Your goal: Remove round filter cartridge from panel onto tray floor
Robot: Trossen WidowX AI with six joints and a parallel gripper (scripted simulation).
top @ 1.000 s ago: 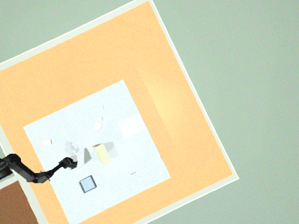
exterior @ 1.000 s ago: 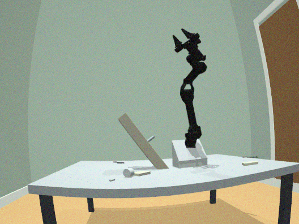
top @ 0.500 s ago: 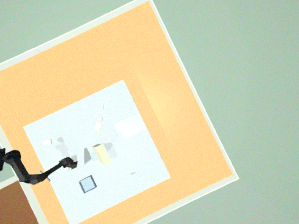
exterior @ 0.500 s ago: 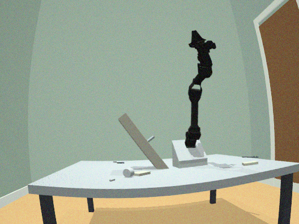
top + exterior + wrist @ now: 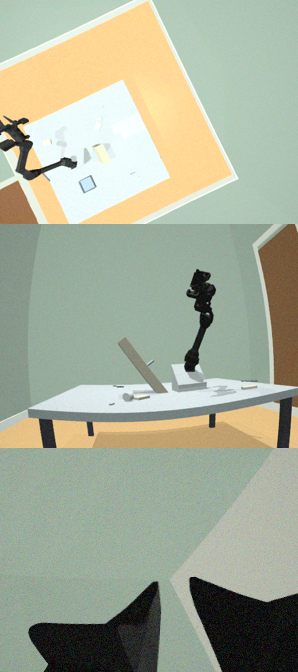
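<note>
The round white filter cartridge lies 560 mm to the right of my gripper tip, 340 mm below it and 270 mm ahead of it. From my gripper tip the other things lie so: grey square tray 840 mm to the right, 590 mm below, 150 mm behind; beige service panel 560 mm to the right, 410 mm below, 230 mm ahead.
</note>
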